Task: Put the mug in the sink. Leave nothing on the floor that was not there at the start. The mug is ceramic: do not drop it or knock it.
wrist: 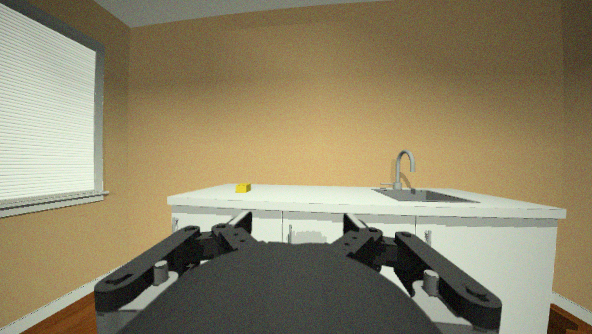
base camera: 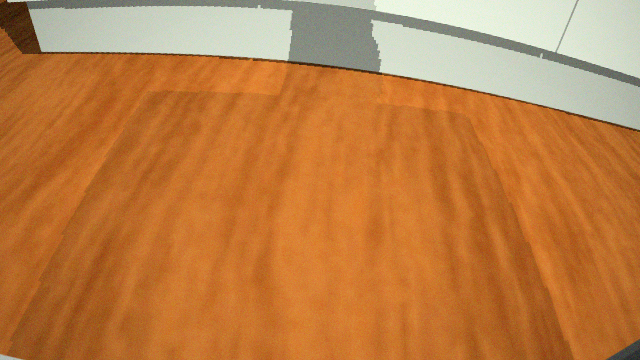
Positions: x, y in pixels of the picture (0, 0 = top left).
Labels:
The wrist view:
my gripper: 297, 223
sink counter: 508, 246
window with blinds: 59, 71
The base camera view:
sink counter: 576, 63

